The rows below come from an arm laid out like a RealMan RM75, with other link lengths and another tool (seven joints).
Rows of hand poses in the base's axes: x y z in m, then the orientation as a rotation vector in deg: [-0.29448 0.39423 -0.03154 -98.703 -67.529 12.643]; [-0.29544 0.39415 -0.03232 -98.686 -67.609 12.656]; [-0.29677 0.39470 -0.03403 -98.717 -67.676 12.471]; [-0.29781 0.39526 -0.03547 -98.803 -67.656 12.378]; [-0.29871 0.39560 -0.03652 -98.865 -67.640 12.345]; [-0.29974 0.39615 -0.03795 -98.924 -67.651 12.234]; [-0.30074 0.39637 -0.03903 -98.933 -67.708 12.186]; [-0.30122 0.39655 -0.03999 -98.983 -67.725 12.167]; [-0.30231 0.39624 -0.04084 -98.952 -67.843 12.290]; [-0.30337 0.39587 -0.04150 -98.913 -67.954 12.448]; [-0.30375 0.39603 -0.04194 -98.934 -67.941 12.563]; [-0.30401 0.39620 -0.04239 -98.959 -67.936 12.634]
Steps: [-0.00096 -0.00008 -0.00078 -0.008 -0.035 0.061]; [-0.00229 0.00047 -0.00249 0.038 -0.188 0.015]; [-0.00333 0.00103 -0.00393 0.014 -0.257 -0.067]; [-0.00423 0.00137 -0.00498 -0.018 -0.287 -0.112]; [-0.00526 0.00192 -0.00641 -0.018 -0.376 -0.173]; [-0.00626 0.00214 -0.00749 -0.014 -0.440 -0.160]; [-0.00674 0.00232 -0.00845 -0.050 -0.478 -0.175]; [-0.00783 0.00201 -0.00930 -0.103 -0.469 -0.039]; [-0.00889 0.00164 -0.00996 -0.165 -0.434 0.109]; [-0.00927 0.00180 -0.01040 -0.231 -0.370 0.142]; [-0.00953 0.00197 -0.01085 -0.283 -0.337 0.160]
